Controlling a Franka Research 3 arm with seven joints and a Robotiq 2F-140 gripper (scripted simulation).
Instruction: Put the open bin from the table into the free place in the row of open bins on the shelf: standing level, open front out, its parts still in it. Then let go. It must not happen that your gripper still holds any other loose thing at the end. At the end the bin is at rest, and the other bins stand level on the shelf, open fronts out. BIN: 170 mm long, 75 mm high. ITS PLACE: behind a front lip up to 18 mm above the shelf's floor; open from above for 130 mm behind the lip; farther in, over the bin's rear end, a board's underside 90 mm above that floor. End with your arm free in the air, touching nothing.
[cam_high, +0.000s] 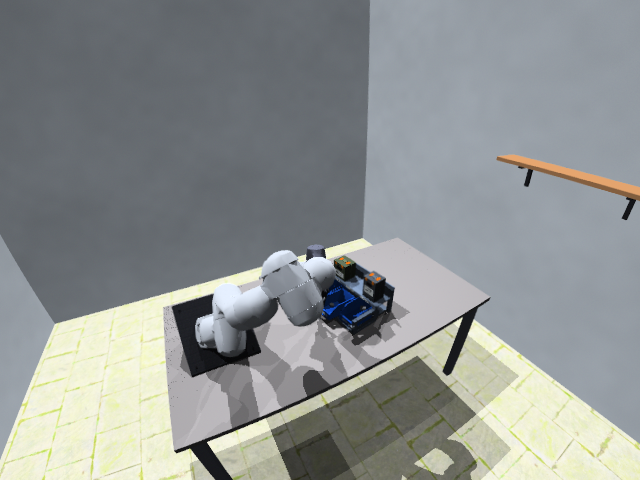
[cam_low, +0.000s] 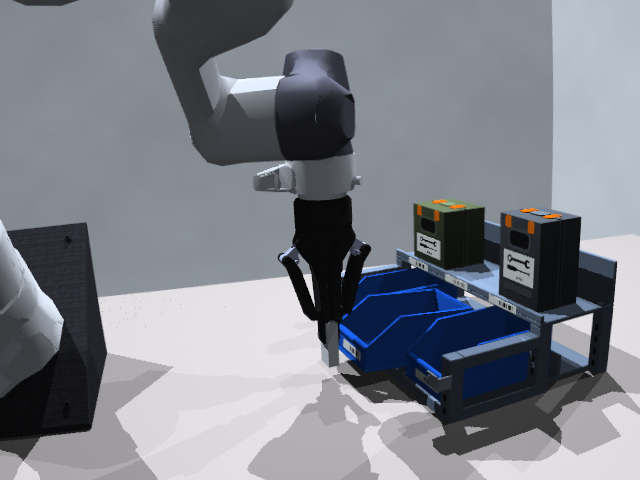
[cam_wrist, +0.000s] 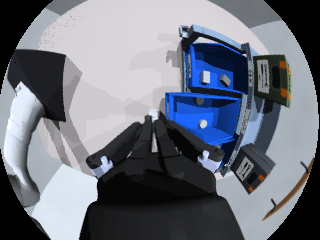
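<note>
The shelf floor lies 20 cm ahead of my hand, 6 cm to the left of it and 5 cm below it. The rest, counted from my hand: green case (23 cm ahead, 19 cm to the left, 10 cm above); black box (29 cm ahead, 4 cm to the right, 11 cm above).
</note>
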